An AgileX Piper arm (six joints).
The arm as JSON. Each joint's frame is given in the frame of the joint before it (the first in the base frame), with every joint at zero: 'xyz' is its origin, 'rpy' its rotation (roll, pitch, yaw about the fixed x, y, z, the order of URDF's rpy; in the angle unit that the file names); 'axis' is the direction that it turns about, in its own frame. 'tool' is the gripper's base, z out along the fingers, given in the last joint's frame.
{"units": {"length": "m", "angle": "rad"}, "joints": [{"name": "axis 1", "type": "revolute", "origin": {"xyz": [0.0, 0.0, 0.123], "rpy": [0.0, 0.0, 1.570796]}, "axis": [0.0, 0.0, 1.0]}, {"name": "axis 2", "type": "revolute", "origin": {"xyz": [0.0, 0.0, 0.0], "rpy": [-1.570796, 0.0, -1.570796]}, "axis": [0.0, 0.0, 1.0]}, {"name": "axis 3", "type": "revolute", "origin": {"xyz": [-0.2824, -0.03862, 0.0], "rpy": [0.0, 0.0, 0.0]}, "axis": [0.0, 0.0, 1.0]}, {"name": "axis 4", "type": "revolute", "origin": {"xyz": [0.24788, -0.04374, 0.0], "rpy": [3.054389, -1.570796, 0.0]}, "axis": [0.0, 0.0, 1.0]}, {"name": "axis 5", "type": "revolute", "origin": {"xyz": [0.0, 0.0, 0.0], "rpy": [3.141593, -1.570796, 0.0]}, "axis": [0.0, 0.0, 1.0]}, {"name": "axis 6", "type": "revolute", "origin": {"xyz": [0.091, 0.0, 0.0], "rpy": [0.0, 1.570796, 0.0]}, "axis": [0.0, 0.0, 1.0]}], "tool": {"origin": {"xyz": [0.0, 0.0, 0.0], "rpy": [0.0, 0.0, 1.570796]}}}
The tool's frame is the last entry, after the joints.
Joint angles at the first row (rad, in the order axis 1, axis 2, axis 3, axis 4, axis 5, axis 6):
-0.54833, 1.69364, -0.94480, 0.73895, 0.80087, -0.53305
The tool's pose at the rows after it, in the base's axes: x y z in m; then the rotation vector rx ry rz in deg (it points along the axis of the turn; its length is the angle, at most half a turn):
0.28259, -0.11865, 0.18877, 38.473, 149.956, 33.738
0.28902, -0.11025, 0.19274, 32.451, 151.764, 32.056
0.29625, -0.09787, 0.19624, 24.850, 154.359, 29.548
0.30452, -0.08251, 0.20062, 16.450, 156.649, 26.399
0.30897, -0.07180, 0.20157, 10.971, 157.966, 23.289
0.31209, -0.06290, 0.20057, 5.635, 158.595, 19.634
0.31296, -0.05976, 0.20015, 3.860, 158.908, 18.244
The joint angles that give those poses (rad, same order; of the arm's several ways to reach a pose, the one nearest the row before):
-0.54286, 1.68087, -0.94480, 0.74081, 0.80786, -0.53491
-0.50306, 1.67986, -0.96565, 0.70499, 0.81088, -0.54462
-0.44712, 1.67983, -0.98856, 0.64651, 0.81359, -0.54461
-0.37932, 1.67984, -1.01561, 0.57766, 0.81360, -0.53514
-0.33096, 1.67984, -1.02557, 0.52126, 0.79962, -0.52185
-0.28881, 1.67983, -1.02554, 0.46778, 0.77095, -0.51845
-0.27354, 1.67985, -1.02555, 0.44422, 0.76226, -0.51183

